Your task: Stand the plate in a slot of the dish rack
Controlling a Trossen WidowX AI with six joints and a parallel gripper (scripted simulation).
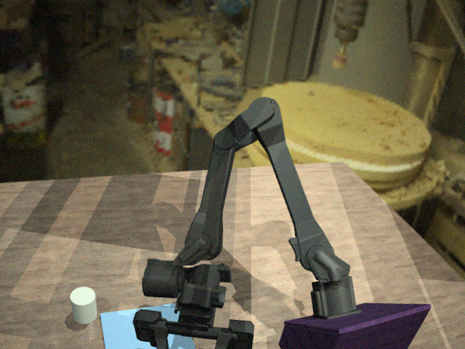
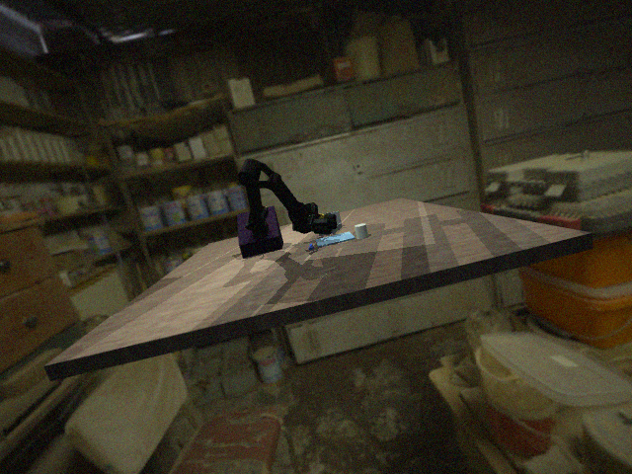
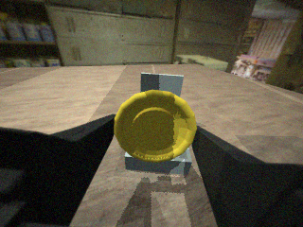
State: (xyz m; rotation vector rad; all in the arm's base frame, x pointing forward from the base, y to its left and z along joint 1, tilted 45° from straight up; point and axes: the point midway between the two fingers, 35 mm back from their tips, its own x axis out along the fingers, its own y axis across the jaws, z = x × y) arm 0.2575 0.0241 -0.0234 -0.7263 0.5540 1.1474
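My gripper tip is now 30 mm short of the grey dish rack, 60 mm to the right of it and 40 mm above it. The rest, counted from my gripper tip: blue spoon 60 mm behind, 190 mm to the right, 60 mm below; then yellow plate 10 mm to the right; then pale cup 150 mm ahead, 200 mm to the right, 40 mm below.
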